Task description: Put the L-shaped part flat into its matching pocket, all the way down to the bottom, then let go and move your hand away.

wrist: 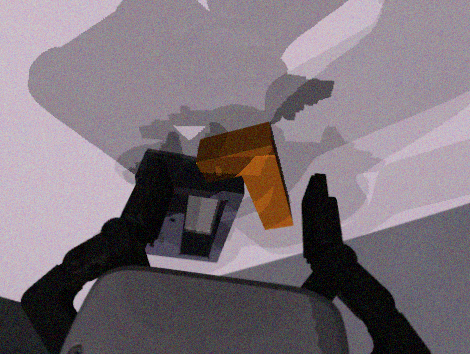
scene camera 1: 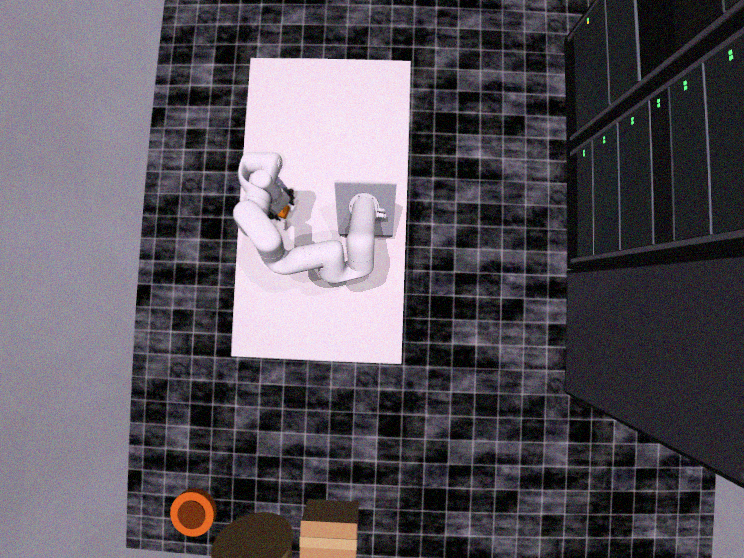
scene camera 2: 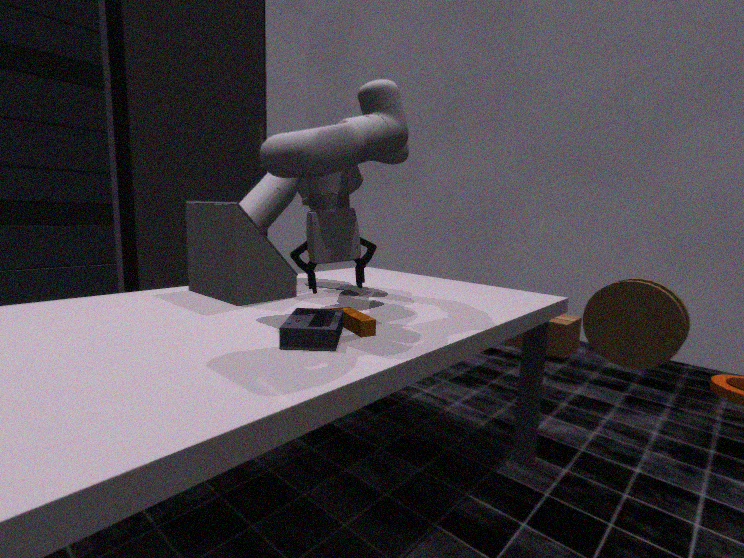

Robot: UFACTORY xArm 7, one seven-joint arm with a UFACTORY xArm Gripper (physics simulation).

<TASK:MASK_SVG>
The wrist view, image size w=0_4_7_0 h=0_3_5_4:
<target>my gripper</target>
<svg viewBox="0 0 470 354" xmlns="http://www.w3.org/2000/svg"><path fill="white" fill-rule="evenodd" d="M20 302L24 312L50 354L349 354L344 321L339 309L332 302L336 296L368 328L367 331L374 344L373 351L370 354L431 354L428 347L402 312L399 313L396 309L392 294L357 262L355 251L350 246L343 244L336 197L329 197L326 174L320 173L311 175L301 204L303 257L307 259L307 263L311 265L311 270L313 271L301 288L269 282L151 267L145 248L147 243L153 244L158 239L174 193L174 186L165 162L161 159L151 159L143 177L138 179L120 218L116 217L108 220L102 226L99 234L68 251L60 265L53 267L24 292ZM97 279L77 312L73 305L75 296L83 289L82 286L87 282Z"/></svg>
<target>orange L-shaped part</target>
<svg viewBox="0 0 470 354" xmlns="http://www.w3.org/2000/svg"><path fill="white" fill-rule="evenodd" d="M200 139L196 164L207 183L242 176L265 230L293 226L290 202L269 122Z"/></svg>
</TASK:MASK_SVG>
